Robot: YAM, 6 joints.
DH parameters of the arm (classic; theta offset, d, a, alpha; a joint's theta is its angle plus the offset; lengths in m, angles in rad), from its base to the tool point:
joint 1: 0 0.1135 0.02 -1.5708
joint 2: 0 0 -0.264 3.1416
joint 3: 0.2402 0 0.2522 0
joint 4: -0.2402 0 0.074 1.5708
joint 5: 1.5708 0 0 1.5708
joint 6: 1.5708 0.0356 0 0
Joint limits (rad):
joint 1: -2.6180..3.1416
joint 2: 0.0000..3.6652
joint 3: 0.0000..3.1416
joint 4: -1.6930..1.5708
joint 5: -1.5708..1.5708
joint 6: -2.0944..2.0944
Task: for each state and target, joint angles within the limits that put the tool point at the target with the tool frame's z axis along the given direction. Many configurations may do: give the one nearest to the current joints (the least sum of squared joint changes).
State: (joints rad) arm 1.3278 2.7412 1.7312 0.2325 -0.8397 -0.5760
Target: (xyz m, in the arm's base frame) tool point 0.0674 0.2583 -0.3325 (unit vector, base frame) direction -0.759 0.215 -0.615
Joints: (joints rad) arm 1.2106 3.5242 1.7564 0.0896 -0.9041 -0.5760
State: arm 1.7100 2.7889 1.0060 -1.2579 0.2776 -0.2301
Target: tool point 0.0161 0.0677 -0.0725 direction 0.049 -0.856 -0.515
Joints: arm 1.4256 2.7448 0.5210 -0.3677 0.1732 -0.2301
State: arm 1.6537 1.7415 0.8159 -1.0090 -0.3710 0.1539
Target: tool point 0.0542 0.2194 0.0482 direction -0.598 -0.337 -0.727
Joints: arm 1.2554 2.0707 0.8440 -0.9520 -0.4826 0.1539
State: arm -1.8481 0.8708 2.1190 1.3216 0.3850 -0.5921
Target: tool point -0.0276 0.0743 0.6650 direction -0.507 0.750 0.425
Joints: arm -1.3727 1.3426 2.4448 1.5687 0.3570 -0.5921
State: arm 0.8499 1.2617 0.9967 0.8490 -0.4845 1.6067
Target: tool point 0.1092 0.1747 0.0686 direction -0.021 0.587 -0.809
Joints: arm 0.9502 1.5779 0.3098 0.2193 -0.3667 1.6067
